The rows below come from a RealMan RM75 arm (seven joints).
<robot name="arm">
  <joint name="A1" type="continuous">
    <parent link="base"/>
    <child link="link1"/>
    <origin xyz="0 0 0.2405"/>
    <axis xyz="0 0 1"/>
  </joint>
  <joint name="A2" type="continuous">
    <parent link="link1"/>
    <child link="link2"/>
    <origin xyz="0 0 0"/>
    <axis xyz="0 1 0"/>
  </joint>
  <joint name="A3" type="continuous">
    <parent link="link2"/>
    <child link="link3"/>
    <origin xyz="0 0 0.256"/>
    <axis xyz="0 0 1"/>
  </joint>
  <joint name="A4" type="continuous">
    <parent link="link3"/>
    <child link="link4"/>
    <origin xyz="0 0 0"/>
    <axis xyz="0 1 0"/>
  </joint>
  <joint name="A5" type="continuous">
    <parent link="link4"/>
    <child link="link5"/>
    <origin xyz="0 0 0.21"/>
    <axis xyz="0 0 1"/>
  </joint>
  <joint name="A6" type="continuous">
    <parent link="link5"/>
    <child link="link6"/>
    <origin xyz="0 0 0"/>
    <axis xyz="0 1 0"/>
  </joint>
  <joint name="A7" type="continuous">
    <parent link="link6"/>
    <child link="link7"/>
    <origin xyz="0 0 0.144"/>
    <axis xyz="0 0 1"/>
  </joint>
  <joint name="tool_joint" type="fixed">
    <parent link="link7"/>
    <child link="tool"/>
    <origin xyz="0 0 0"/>
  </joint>
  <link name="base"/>
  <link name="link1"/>
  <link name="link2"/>
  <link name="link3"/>
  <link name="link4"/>
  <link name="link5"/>
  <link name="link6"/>
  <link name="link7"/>
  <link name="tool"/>
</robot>
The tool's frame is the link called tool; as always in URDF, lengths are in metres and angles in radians. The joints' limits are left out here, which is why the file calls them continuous.
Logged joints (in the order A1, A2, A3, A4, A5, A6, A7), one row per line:
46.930, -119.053, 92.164, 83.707, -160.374, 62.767, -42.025
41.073, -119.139, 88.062, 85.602, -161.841, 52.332, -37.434
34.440, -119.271, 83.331, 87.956, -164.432, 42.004, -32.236
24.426, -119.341, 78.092, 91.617, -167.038, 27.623, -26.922
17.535, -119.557, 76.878, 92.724, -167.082, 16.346, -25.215
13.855, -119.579, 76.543, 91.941, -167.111, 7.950, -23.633
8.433, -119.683, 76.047, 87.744, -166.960, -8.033, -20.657
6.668, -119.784, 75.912, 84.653, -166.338, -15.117, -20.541
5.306, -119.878, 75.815, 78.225, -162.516, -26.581, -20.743
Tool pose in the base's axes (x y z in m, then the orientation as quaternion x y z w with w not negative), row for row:
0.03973, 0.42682, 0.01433, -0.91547, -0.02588, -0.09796, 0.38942
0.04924, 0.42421, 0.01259, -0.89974, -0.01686, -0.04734, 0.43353
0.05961, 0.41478, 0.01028, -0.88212, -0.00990, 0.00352, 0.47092
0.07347, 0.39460, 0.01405, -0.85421, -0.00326, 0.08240, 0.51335
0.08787, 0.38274, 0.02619, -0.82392, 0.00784, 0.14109, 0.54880
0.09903, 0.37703, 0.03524, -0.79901, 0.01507, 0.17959, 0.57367
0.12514, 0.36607, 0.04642, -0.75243, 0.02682, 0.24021, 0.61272
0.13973, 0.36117, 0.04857, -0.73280, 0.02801, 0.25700, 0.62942
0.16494, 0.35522, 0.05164, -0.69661, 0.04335, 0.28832, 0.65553
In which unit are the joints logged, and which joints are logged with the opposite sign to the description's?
The joints are logged in degrees. Opposite sign: A2.
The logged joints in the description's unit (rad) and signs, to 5 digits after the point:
0.81908, 2.07787, 1.60857, 1.46096, -2.79905, 1.09549, -0.73347
0.71686, 2.07937, 1.53697, 1.49404, -2.82466, 0.91337, -0.65335
0.60109, 2.08167, 1.45440, 1.53512, -2.86988, 0.73311, -0.56262
0.42631, 2.08289, 1.36296, 1.59902, -2.91536, 0.48211, -0.46988
0.30604, 2.08666, 1.34177, 1.61834, -2.91613, 0.28529, -0.44008
0.24182, 2.08705, 1.33593, 1.60467, -2.91664, 0.13875, -0.41247
0.14718, 2.08886, 1.32727, 1.53142, -2.91400, -0.14020, -0.36053
0.11638, 2.09063, 1.32491, 1.47747, -2.90315, -0.26384, -0.35851
0.09261, 2.09227, 1.32322, 1.36528, -2.83644, -0.46393, -0.36203

